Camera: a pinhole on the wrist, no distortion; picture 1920 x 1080 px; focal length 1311.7 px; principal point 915.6 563.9 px. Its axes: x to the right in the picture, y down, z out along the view. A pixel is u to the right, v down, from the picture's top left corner.
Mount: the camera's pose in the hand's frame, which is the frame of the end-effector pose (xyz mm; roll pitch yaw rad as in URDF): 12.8 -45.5 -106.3 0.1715 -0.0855 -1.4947
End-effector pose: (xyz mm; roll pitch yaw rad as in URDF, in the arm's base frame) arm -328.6 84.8 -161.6 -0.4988 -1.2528 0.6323
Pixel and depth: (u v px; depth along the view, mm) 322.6 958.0 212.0
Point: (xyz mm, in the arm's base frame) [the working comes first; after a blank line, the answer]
In the camera's frame: -95.8 63.7 212.0

-431.5 148.1 -114.4
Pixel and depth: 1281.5 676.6 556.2
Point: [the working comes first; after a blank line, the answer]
In the camera's frame: 155.2 47.8 556.2

-752.2 -121.8 -37.1
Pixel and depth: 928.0 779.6 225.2
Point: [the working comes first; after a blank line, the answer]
In the camera's frame: 2.1 37.0 225.2

-437.8 45.9 -115.0
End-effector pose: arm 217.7 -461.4 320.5 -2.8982 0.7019 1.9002
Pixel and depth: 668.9 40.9 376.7
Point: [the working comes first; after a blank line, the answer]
In the camera's frame: -70.8 -150.2 376.7

299.8 -759.8 274.9
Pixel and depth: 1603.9 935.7 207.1
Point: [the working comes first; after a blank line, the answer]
In the camera's frame: 108.7 58.7 207.1

75.0 -531.3 231.7
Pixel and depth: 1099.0 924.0 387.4
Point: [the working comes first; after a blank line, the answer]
In the camera's frame: 54.2 106.4 387.4

136.8 -632.7 77.9
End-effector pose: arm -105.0 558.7 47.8 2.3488 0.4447 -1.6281
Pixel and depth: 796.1 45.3 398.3
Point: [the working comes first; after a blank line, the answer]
In the camera's frame: -36.3 -157.5 398.3

-274.1 838.3 -18.2
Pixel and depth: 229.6 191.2 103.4
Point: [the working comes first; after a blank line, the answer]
In the camera's frame: -54.1 -29.4 103.4

-102.3 584.9 81.8
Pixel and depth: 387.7 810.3 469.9
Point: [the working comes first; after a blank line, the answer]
In the camera's frame: -189.1 88.3 469.9

-482.5 629.1 -59.3
